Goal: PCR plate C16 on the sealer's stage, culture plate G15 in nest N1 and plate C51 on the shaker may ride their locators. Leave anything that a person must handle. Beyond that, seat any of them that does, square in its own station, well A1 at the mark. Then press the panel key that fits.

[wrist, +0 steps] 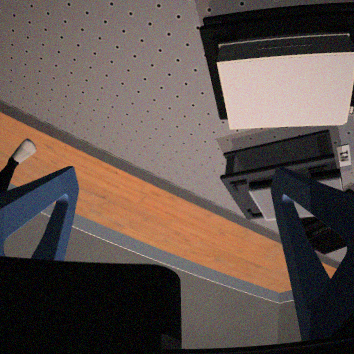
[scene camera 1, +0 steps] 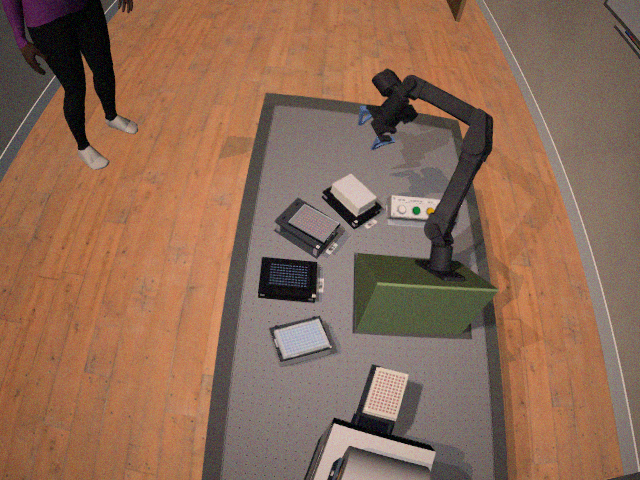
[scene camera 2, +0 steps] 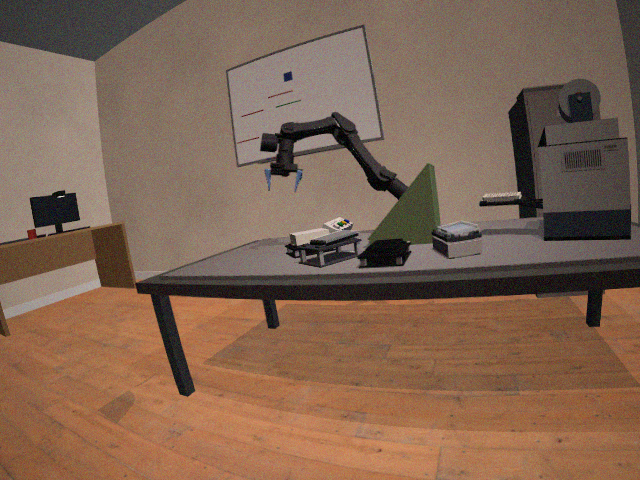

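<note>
My gripper (scene camera 1: 366, 136) (scene camera 2: 282, 190) (wrist: 174, 177) is open and empty, high above the table's far end. PCR plate C16 (scene camera 1: 385, 393) (scene camera 2: 500, 196), white with reddish wells, lies on the sealer's stage (scene camera 1: 374, 424). Culture plate G15 (scene camera 1: 314, 223) lies on the raised grey nest (scene camera 1: 290, 210) (wrist: 280, 152), whose label (wrist: 345, 155) appears to read N1. Plate C51 (scene camera 1: 302, 338) (scene camera 2: 456, 228), pale blue, lies in the dark frame on the shaker (scene camera 2: 458, 248). The views are too coarse to tell whether these plates sit fully on their locators. Well A1 marks are not legible.
A tall white block (scene camera 1: 354, 193) (wrist: 287, 92) stands on a black nest beside the panel (scene camera 1: 413, 200) with coloured keys. A black nest (scene camera 1: 262, 279) (scene camera 2: 385, 253) holds a dark plate. The green wedge (scene camera 1: 423, 310) (scene camera 2: 413, 217) carries my arm. A person stands beyond the table.
</note>
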